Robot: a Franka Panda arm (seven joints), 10 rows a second.
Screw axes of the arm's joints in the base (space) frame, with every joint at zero. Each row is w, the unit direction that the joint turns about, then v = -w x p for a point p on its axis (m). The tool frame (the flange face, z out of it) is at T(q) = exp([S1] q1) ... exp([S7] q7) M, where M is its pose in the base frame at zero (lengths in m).
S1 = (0, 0, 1, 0, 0, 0)
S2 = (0, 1, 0, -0.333, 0, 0)
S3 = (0, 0, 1, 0, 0, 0)
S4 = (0, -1, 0, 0.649, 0, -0.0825)
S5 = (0, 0, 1, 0, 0, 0)
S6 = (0, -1, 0, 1.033, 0, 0)
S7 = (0, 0, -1, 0, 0.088, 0)
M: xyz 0.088 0 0.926 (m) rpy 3.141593 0 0 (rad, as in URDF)
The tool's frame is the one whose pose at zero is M.
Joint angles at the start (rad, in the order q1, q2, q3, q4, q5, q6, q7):
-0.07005 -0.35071 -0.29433 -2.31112 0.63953 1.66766 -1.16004
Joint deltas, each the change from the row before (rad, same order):
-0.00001 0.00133 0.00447 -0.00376 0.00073 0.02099 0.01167
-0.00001 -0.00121 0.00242 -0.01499 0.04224 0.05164 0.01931
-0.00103 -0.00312 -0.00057 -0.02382 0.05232 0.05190 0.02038
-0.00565 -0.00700 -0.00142 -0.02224 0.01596 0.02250 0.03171
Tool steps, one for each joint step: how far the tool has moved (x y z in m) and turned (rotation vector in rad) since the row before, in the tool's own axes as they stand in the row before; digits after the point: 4 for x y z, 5 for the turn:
0.0010 0.0019 0.0013 -0.01491 0.00374 0.01197
0.0022 0.0038 0.0014 -0.01935 0.05235 0.03200
-0.0010 0.0044 0.0028 -0.01109 0.06100 0.04459
-0.0058 0.0029 0.0018 -0.00509 0.02194 0.04968

